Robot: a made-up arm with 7 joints. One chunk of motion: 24 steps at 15 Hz.
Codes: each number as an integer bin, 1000 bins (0 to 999) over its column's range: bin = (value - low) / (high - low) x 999, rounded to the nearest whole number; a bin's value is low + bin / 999 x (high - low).
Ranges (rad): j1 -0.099..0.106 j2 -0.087..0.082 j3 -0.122..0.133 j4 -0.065..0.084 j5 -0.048..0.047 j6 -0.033..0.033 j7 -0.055..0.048
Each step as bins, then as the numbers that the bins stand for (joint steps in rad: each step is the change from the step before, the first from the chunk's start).
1 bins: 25 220 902 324 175 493 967
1 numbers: -0.09387 -0.04978 0.10824 -0.01668 -0.03136 -0.00043 0.04470
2 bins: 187 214 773 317 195 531 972
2 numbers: -0.06063 -0.05080 0.07531 -0.01772 -0.02946 0.00208 0.04522
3 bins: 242 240 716 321 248 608 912
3 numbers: -0.04934 -0.04640 0.06076 -0.01712 -0.02442 0.00717 0.03903
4 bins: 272 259 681 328 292 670 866
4 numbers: -0.04318 -0.04319 0.05183 -0.01608 -0.02023 0.01126 0.03429
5 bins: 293 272 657 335 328 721 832
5 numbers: -0.03887 -0.04099 0.04570 -0.01504 -0.01681 0.01463 0.03078
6 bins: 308 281 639 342 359 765 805
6 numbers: -0.03580 -0.03946 0.04111 -0.01399 -0.01386 0.01754 0.02800
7 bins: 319 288 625 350 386 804 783
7 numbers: -0.03354 -0.03828 0.03753 -0.01280 -0.01129 0.02012 0.02573
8 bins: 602 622 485 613 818 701 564
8 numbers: 0.02453 0.01822 0.00180 0.02643 0.02979 0.01331 0.00315
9 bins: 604 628 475 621 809 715 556
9 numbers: 0.02494 0.01924 -0.00075 0.02762 0.02893 0.01424 0.00233
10 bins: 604 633 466 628 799 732 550
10 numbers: 0.02494 0.02008 -0.00305 0.02867 0.02798 0.01536 0.00171
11 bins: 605 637 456 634 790 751 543
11 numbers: 0.02515 0.02076 -0.00560 0.02956 0.02713 0.01662 0.00098
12 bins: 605 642 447 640 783 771 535
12 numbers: 0.02515 0.02161 -0.00790 0.03046 0.02646 0.01794 0.00016
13 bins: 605 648 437 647 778 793 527
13 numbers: 0.02515 0.02262 -0.01045 0.03150 0.02598 0.01939 -0.00066
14 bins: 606 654 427 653 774 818 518
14 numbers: 0.02535 0.02364 -0.01301 0.03239 0.02560 0.02104 -0.00159
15 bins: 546 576 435 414 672 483 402
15 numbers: 0.01304 0.01044 -0.01096 -0.00325 0.01590 -0.00109 -0.01355
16 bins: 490 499 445 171 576 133 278
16 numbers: 0.00155 -0.00258 -0.00841 -0.03950 0.00677 -0.02421 -0.02634
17 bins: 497 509 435 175 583 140 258
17 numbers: 0.00299 -0.00089 -0.01096 -0.03890 0.00744 -0.02375 -0.02840
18 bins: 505 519 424 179 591 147 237
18 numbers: 0.00463 0.00080 -0.01377 -0.03830 0.00820 -0.02329 -0.03056
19 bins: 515 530 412 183 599 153 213
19 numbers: 0.00668 0.00266 -0.01683 -0.03771 0.00896 -0.02289 -0.03304
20 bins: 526 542 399 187 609 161 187
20 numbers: 0.00894 0.00469 -0.02015 -0.03711 0.00991 -0.02236 -0.03572
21 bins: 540 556 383 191 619 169 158
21 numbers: 0.01181 0.00706 -0.02424 -0.03651 0.01086 -0.02183 -0.03871
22 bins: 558 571 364 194 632 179 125
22 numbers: 0.01550 0.00960 -0.02909 -0.03607 0.01210 -0.02117 -0.04211
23 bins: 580 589 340 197 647 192 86
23 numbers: 0.02002 0.01264 -0.03521 -0.03562 0.01353 -0.02032 -0.04613
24 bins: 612 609 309 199 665 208 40
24 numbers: 0.02659 0.01602 -0.04313 -0.03532 0.01524 -0.01926 -0.05088
